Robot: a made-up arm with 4 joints. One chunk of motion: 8 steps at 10 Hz.
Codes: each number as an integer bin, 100 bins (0 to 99) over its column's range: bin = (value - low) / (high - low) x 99, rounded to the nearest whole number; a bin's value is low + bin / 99 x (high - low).
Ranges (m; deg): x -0.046..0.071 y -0.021..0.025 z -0.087..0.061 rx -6..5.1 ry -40.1..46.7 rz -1.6..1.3
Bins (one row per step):
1: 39 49 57 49 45 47
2: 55 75 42 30 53 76
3: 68 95 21 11 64 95
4: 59 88 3 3 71 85
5: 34 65 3 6 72 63
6: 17 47 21 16 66 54
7: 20 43 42 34 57 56
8: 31 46 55 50 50 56
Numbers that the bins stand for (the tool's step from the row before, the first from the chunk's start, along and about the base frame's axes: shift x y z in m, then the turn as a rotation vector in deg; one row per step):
1: 0.00009 0.00177 -0.00179 -0.506 -0.645 -0.223
2: 0.01900 0.01385 -0.02421 -2.636 6.369 0.626
3: 0.03436 0.02314 -0.05561 -4.767 16.013 1.183
4: 0.02373 0.01989 -0.08252 -5.664 22.151 0.890
5: -0.00582 0.00920 -0.08252 -5.327 23.027 0.245
6: -0.02591 0.00084 -0.05561 -4.206 17.767 -0.018
7: -0.02236 -0.00102 -0.02421 -2.188 9.876 0.040
8: -0.00936 0.00037 -0.00478 -0.394 3.738 0.040

